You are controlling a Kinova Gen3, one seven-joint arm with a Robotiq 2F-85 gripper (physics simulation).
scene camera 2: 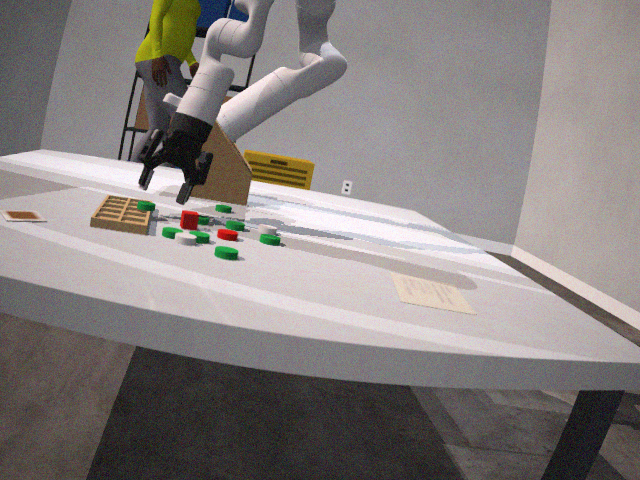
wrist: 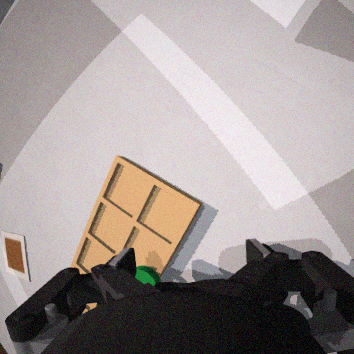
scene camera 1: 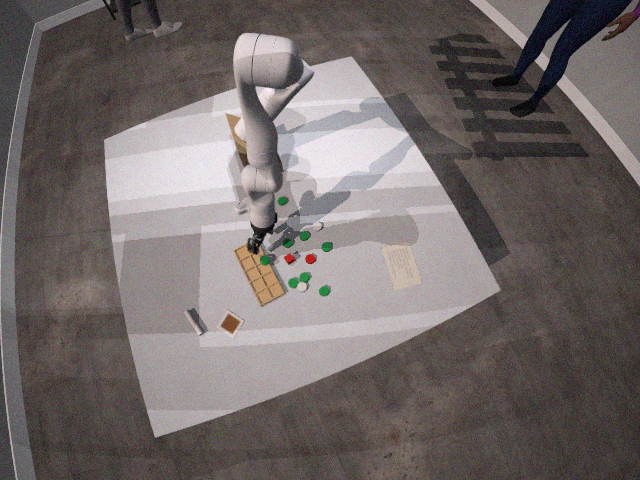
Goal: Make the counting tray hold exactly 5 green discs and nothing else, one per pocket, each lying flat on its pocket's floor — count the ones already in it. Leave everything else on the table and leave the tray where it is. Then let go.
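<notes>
The tan counting tray (scene camera 1: pixel 266 296) (scene camera 2: pixel 119 224) (wrist: pixel 170 212) has two rows of pockets. One green disc (scene camera 1: pixel 264 260) (scene camera 2: pixel 145 205) (wrist: pixel 147 275) is at its long side nearest the loose discs; it looks raised on the pocket walls, not down on a floor. The other visible pockets look empty. My gripper (scene camera 1: pixel 252 250) (scene camera 2: pixel 164 188) (wrist: pixel 189 256) is open and empty, above the tray's end. Its finger hides part of that disc in the wrist view. Several green discs lie on the table, among them a far one (scene camera 1: pixel 282 200) (scene camera 2: pixel 223 208) and a near one (scene camera 1: pixel 324 290) (scene camera 2: pixel 226 252).
A red cube (scene camera 1: pixel 289 258) (scene camera 2: pixel 189 220), a red disc (scene camera 1: pixel 310 258) (scene camera 2: pixel 227 234) and two white discs (scene camera 1: pixel 301 286) (scene camera 2: pixel 267 230) lie among the green ones. A brown-centred square (scene camera 1: pixel 231 323) (wrist: pixel 15 254), a grey cylinder (scene camera 1: pixel 194 321) and a paper sheet (scene camera 1: pixel 401 266) (scene camera 2: pixel 433 292) lie farther off.
</notes>
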